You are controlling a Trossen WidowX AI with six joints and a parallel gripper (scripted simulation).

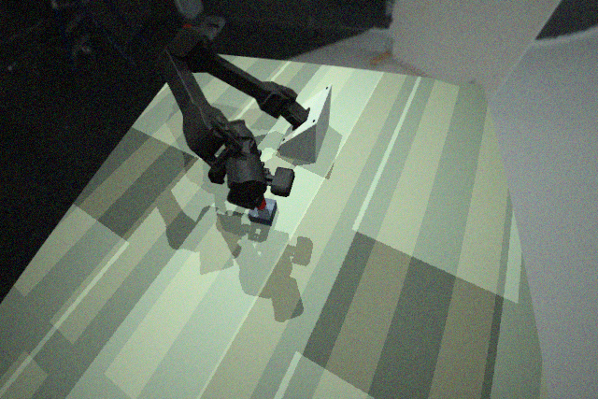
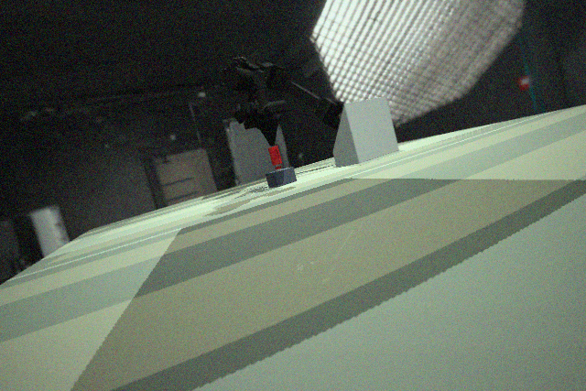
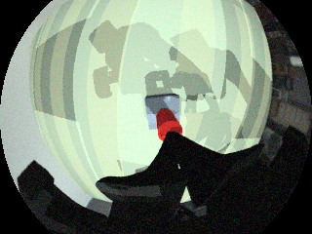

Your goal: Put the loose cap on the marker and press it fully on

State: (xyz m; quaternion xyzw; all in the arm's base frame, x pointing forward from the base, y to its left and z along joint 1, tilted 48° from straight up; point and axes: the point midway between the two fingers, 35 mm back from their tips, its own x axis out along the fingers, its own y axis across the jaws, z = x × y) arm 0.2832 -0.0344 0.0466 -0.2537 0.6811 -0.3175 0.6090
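Now: gripper tip 3 cm above the red cap. From my gripper tip the other things lie so: block 9 cm below.
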